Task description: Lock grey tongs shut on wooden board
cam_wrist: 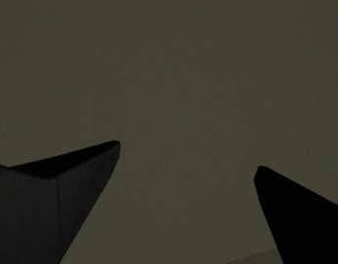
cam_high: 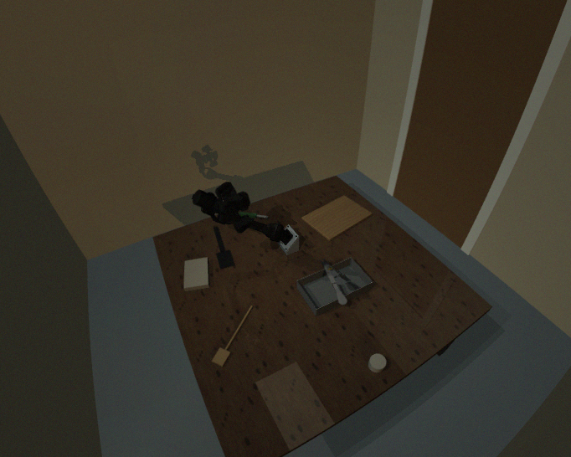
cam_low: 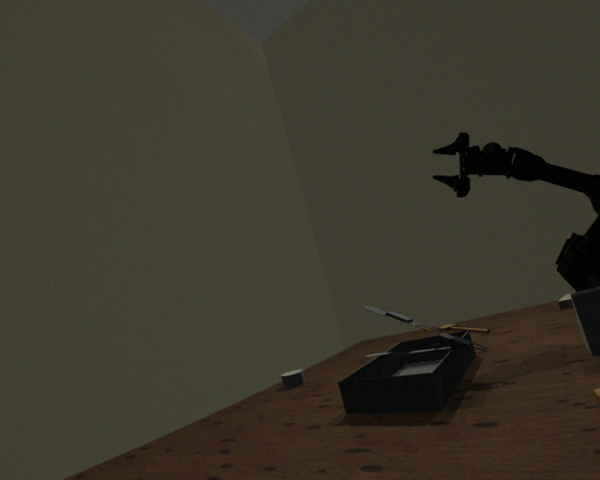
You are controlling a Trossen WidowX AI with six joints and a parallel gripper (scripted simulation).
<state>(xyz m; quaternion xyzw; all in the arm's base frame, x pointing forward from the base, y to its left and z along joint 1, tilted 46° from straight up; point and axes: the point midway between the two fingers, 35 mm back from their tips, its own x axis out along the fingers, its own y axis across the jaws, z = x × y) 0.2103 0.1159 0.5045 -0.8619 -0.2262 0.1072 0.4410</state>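
Right now the grey roasting tin is 490 mm below my gripper tip, 320 mm to the left of it and 120 mm ahead of it. From my gripper tip the other things lie so: yellow slider piece (420 mm below, 320 mm to the left, 70 mm ahead); then pale block (500 mm below, 280 mm behind, 220 mm to the right); then black spatula (510 mm below, 390 mm behind, 40 mm to the right).
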